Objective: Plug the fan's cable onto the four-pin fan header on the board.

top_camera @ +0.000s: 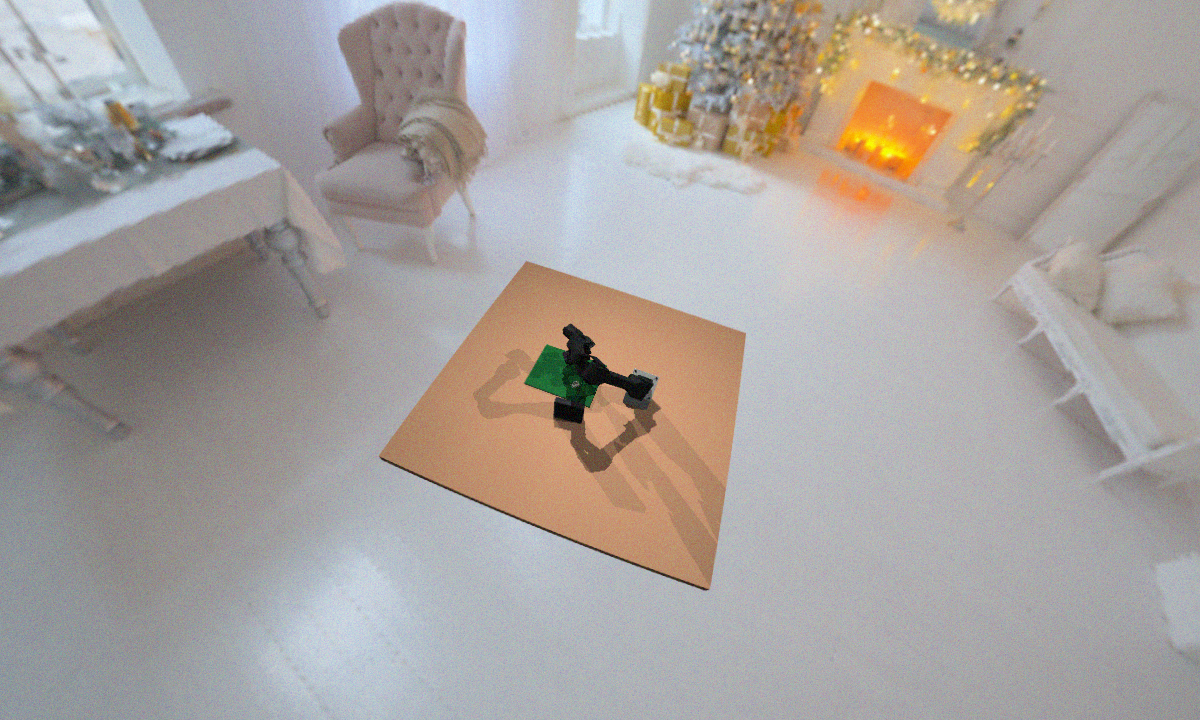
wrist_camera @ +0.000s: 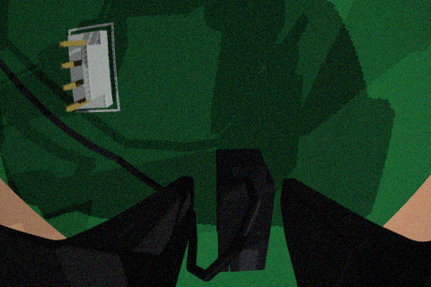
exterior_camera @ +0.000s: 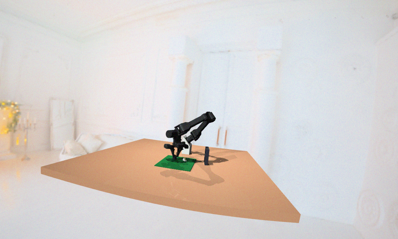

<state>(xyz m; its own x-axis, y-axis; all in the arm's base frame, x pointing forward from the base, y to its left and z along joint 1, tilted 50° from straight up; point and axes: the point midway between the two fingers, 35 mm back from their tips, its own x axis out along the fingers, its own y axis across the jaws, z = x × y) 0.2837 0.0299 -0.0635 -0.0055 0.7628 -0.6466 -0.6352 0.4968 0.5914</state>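
The dark plug is 1 cm behind my gripper tip and 1 cm to the right of it. Also, from my gripper tip: green board: 5 cm ahead, 3 cm to the left, 4 cm below; black fan: 4 cm behind, 23 cm to the left, 4 cm above.
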